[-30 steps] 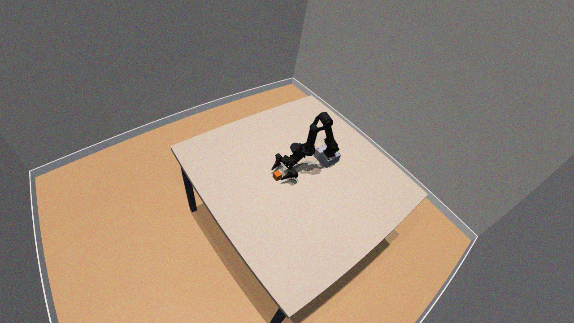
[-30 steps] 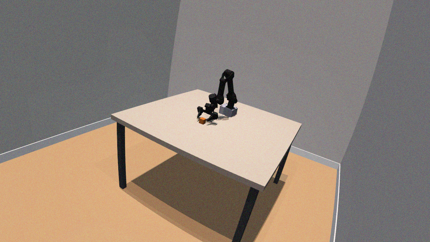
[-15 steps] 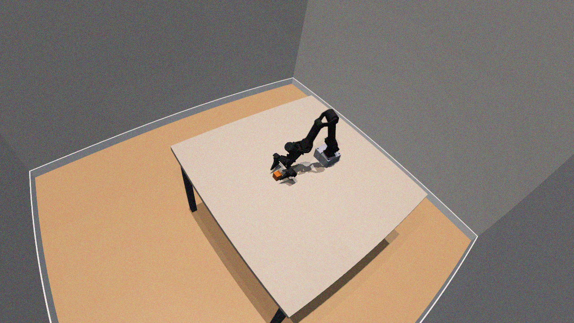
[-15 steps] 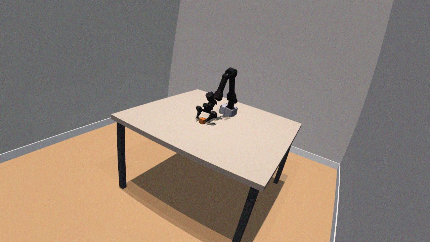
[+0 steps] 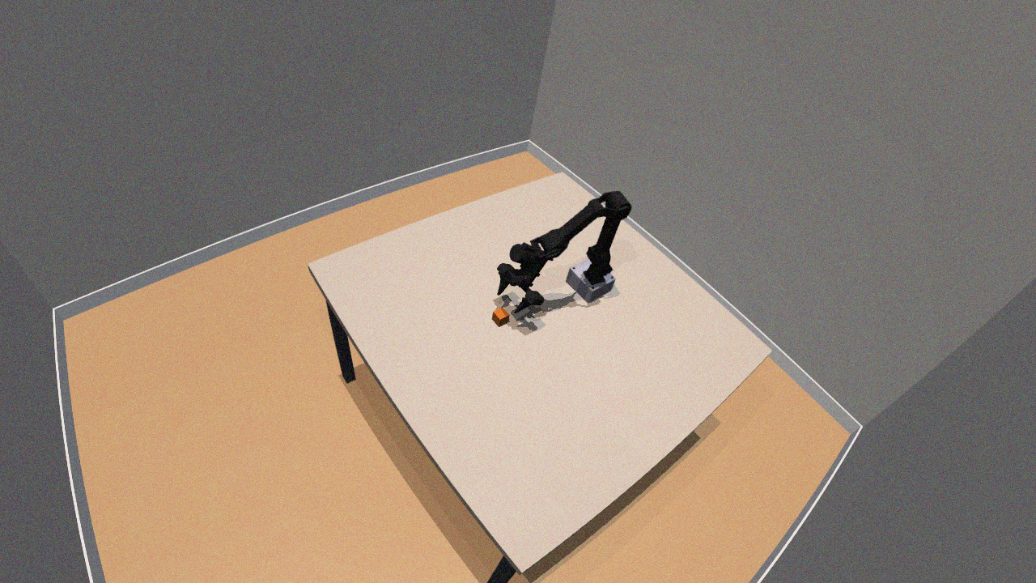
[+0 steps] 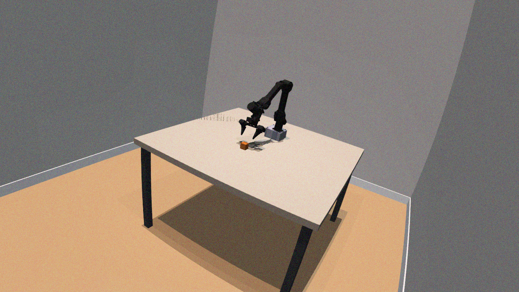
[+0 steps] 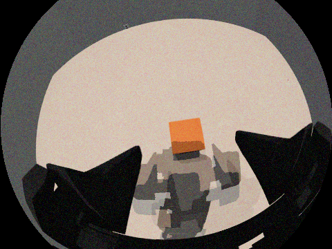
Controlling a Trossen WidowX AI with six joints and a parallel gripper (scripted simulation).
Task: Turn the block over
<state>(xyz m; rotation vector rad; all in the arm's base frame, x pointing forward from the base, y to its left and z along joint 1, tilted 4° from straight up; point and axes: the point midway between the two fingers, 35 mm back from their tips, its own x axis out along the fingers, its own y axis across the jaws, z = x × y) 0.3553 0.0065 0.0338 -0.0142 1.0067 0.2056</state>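
Now: gripper tip 6 cm above the block.
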